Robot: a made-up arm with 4 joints. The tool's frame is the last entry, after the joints.
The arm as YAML. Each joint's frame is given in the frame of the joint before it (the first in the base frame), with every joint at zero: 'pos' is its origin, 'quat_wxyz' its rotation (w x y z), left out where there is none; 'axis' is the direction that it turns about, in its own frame. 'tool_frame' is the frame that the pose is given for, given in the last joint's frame.
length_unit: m
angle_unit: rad
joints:
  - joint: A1
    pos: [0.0, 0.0, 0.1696]
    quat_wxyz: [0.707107, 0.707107, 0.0, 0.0]
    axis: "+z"
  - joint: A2
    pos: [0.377, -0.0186, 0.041]
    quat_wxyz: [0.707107, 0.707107, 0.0, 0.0]
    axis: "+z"
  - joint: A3
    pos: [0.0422, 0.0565, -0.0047]
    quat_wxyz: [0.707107, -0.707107, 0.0, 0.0]
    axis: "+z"
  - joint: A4
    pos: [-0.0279, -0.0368, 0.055]
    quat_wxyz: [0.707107, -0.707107, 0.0, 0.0]
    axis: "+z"
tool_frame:
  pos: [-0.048, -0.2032, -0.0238]
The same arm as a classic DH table. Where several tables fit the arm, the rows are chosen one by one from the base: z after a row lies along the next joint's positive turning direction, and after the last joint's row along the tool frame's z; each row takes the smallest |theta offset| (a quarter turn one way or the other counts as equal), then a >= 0, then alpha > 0; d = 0 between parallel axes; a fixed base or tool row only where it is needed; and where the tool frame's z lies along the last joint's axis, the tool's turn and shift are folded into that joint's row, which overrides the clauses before.
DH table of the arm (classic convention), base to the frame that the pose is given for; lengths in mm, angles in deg. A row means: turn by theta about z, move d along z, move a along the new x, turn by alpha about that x. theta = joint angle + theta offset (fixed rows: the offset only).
base (fixed): d 169.6  theta offset 0  a 0  alpha 90
A1: d 41  theta offset 0  a 377  alpha 90
A2: d 13.9  theta offset 0  a 42.2  alpha -90
A3: d 111.5  theta offset 0  a -27.9  alpha -90
A4: d 0  theta offset 76.71  a -208.8  alpha 0
tool (fixed): d -60.6  theta offset -76.71  a 0  alpha 0

